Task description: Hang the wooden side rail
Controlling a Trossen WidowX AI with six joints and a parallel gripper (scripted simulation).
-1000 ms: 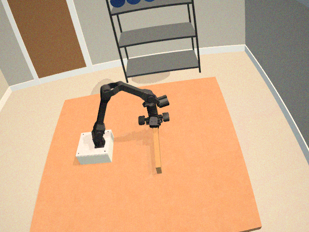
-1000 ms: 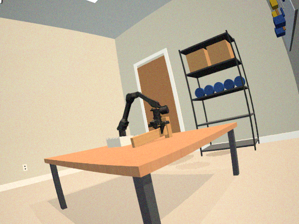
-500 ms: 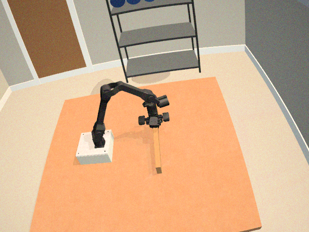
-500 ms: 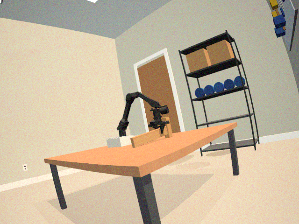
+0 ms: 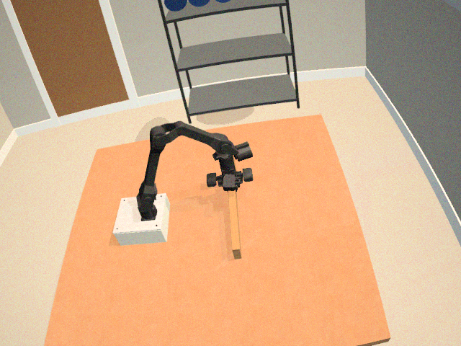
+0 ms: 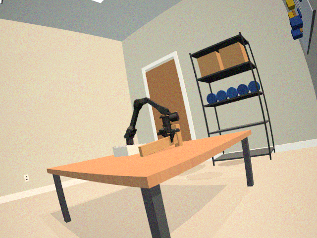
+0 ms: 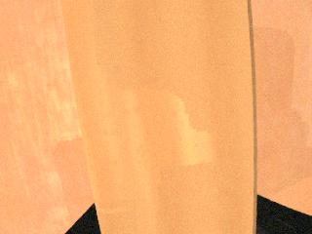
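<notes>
My gripper tip is 11 cm to the right of the wooden headboard post and 4 cm below it.
</notes>
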